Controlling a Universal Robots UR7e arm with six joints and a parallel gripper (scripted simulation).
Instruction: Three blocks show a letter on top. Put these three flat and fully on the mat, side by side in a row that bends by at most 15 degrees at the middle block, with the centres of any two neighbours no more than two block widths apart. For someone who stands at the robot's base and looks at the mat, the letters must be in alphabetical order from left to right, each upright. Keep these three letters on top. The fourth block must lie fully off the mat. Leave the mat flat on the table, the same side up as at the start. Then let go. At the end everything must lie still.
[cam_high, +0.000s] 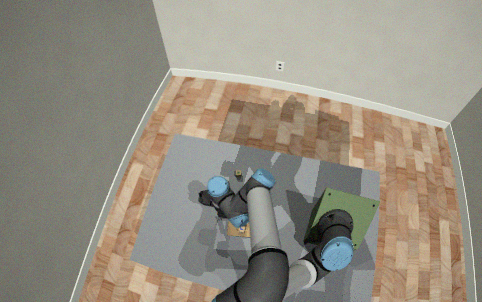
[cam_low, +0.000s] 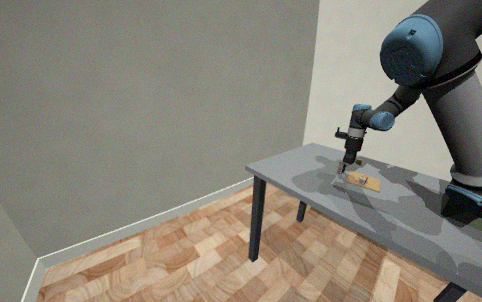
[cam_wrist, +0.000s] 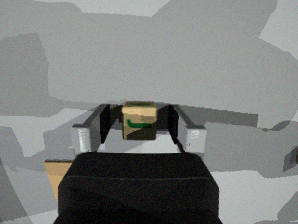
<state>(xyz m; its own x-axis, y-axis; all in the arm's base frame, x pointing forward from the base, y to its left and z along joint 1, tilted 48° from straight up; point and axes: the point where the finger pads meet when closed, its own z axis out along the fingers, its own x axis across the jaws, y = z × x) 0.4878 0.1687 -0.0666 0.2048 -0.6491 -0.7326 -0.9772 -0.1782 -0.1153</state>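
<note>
Right now the block is 10 mm below my hand. Also, from my hand: mat (120 mm behind, 20 mm below).
</note>
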